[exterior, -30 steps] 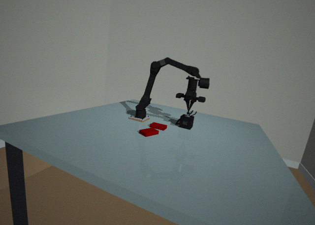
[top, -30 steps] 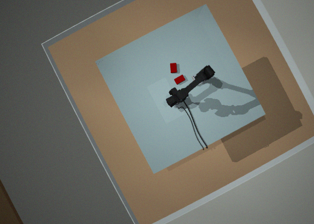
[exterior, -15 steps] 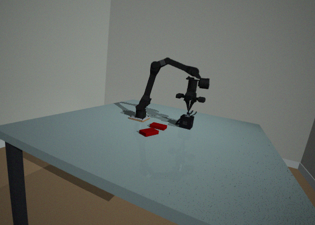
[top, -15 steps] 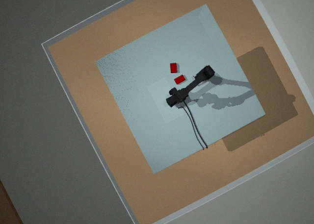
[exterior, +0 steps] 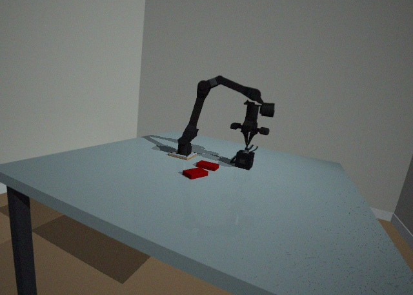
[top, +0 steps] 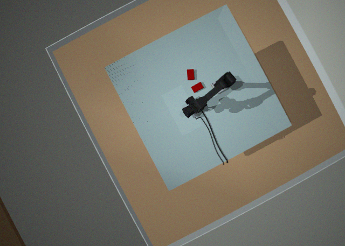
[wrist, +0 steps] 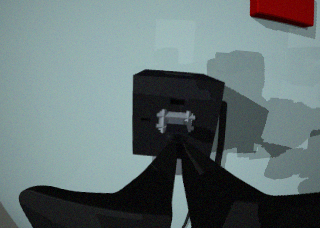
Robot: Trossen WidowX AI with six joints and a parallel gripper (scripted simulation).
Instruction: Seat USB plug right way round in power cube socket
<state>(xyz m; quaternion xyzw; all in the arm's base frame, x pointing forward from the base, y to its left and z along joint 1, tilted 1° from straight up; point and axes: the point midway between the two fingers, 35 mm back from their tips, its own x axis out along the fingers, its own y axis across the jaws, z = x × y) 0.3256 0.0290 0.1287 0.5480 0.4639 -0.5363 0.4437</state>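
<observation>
Right now the silver USB plug is 20 mm below my gripper tip.
</observation>
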